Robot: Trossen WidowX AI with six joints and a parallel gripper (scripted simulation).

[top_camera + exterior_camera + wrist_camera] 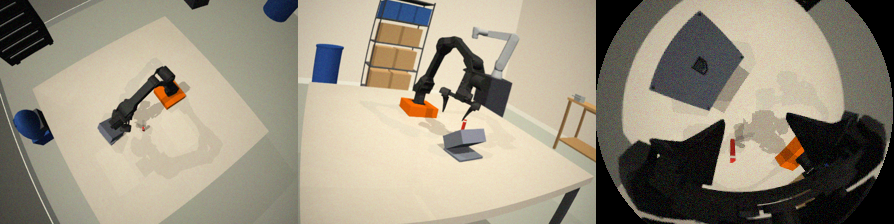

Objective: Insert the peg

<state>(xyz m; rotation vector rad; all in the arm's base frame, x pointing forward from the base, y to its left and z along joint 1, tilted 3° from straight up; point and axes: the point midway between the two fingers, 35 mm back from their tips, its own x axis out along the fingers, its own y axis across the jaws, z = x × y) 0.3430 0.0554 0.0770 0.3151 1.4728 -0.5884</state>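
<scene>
My gripper tip is 100 mm to the right of the thin red peg, 60 mm past it and 50 mm above it. From my gripper tip the other things lie so: grey sloped panel: 130 mm ahead, 40 mm below, 20 mm to the left; then flat grey foot: 140 mm ahead, 100 mm below, 20 mm to the left.
</scene>
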